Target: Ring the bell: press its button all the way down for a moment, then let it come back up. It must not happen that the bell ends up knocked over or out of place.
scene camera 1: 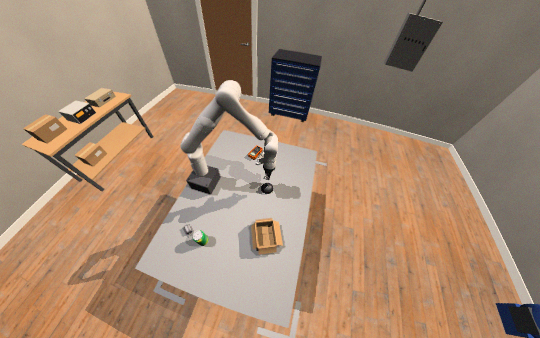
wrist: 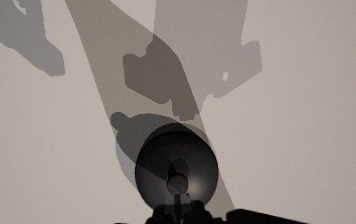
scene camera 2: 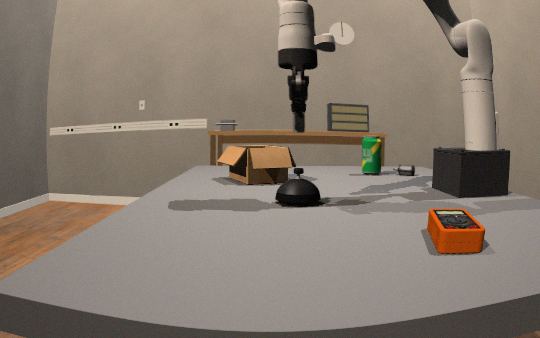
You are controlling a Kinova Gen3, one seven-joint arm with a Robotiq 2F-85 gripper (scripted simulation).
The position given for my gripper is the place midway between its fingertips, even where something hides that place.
Observation:
I see my gripper (scene camera 2: 298, 132) and a bell (scene camera 2: 298, 190).
The bell shows as well in the wrist view (wrist: 171, 152).

